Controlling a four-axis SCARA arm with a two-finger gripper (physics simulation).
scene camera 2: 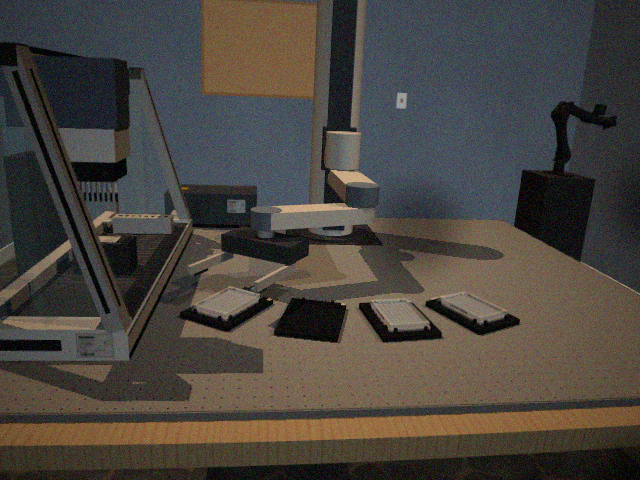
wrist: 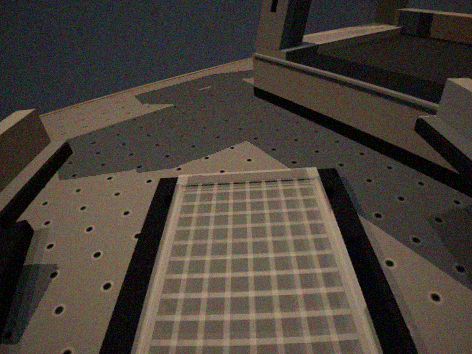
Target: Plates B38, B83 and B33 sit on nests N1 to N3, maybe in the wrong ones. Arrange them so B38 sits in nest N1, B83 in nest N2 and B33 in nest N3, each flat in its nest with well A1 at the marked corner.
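Places are measured from the arm's base along level axes (x ahead, y left, z up), in metres.
Pixels of known places: gripper, fingertip midpoint: (scene camera 2: pixel 221 278) (wrist: pixel 237 114); arm's base at its link origin: (scene camera 2: pixel 329 235).
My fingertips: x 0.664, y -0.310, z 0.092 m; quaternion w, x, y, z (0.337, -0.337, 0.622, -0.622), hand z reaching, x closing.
Observation:
For each thing: its top centre in the pictures, then the offset to it from my fingertips. "*": a spot on its surface instead. Level surfaces: height alone.
- pale gridded plate at its top centre: (wrist: pixel 250 255) (scene camera 2: pixel 228 299) 0.021 m back, 0.012 m left, 0.053 m down
- black nest N3 at its top centre: (wrist: pixel 250 261) (scene camera 2: pixel 228 301) 0.021 m back, 0.012 m left, 0.058 m down
- black nest at its top centre: (scene camera 2: pixel 312 311) 0.032 m ahead, 0.185 m left, 0.058 m down
- third nest at its top centre: (scene camera 2: pixel 398 312) 0.040 m ahead, 0.362 m left, 0.058 m down
- rightmost nest at its top centre: (scene camera 2: pixel 472 305) 0.006 m ahead, 0.534 m left, 0.058 m down
- dark box at a spot on its surface: (scene camera 2: pixel 211 206) * 0.699 m back, 0.087 m right, 0.007 m down
- perforated table at its surface level: 0.079 m down
Plate B38, a pale gridded plate (scene camera 2: pixel 227 302) (wrist: pixel 255 260), sits on the black nest N3 (scene camera 2: pixel 227 324) (wrist: pixel 132 280), leftmost in the scene view; its label and the nest's do not show. My gripper (scene camera 2: pixel 223 279) (wrist: pixel 237 114) is open and empty, behind and above this plate, with its fingers spread wide to either side in the wrist view. A black nest (scene camera 2: pixel 311 319) to the right holds no plate. Two more pale plates (scene camera 2: pixel 399 315) (scene camera 2: pixel 473 306) sit on the third nest (scene camera 2: pixel 385 334) and the rightmost nest (scene camera 2: pixel 484 329). Their labels and the A1 marks are unreadable.
A framed machine (scene camera 2: pixel 157 286) (wrist: pixel 340 102) stands at the left of the scene view, close beside the leftmost nest. A dark box (scene camera 2: pixel 211 206) stands behind the gripper. The perforated table (scene camera 2: pixel 413 372) (wrist: pixel 100 235) carries the nests.

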